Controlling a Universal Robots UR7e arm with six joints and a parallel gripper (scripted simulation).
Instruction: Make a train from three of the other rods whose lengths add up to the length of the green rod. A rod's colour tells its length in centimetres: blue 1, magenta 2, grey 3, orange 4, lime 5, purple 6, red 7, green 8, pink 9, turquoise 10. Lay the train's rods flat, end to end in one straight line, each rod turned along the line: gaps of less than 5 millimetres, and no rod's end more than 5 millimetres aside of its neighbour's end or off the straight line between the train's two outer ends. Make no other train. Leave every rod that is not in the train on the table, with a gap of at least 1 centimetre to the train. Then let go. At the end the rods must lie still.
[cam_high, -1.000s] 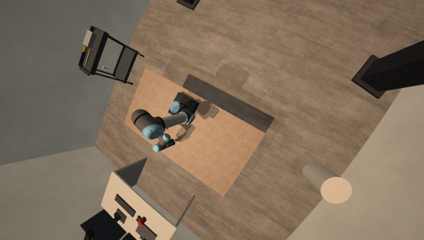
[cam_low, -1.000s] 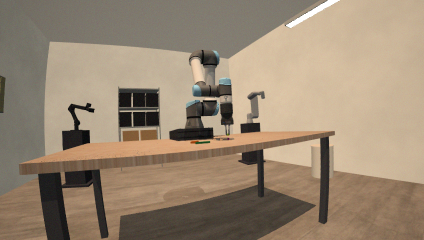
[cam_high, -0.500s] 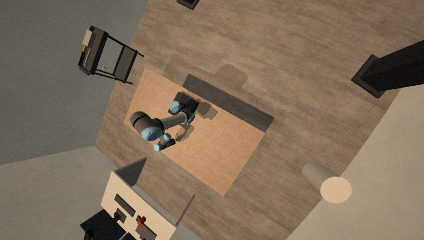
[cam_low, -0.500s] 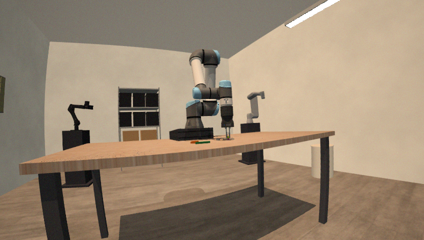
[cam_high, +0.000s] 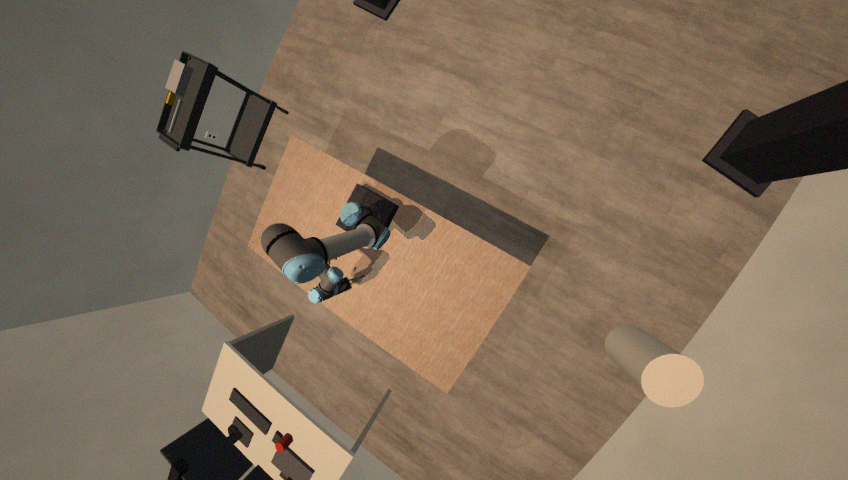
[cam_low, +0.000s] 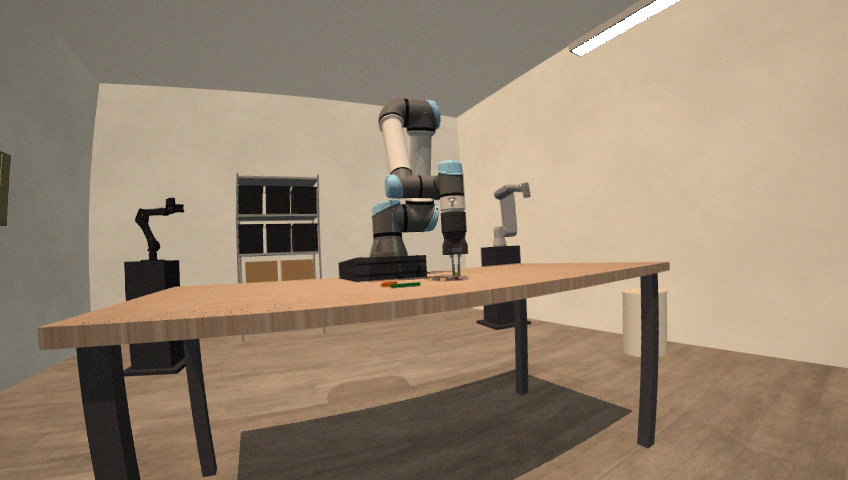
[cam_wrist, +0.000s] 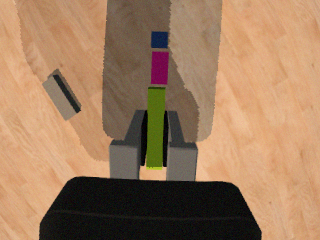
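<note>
Now: the lime rod 1 cm below my hand. Round my hand: magenta rod: 3 cm below, 3 cm behind, 2 cm to the left; then small blue rod: 5 cm behind, 3 cm below, 2 cm to the left; then grey rod: 5 cm to the right, 4 cm behind, 3 cm below.
</note>
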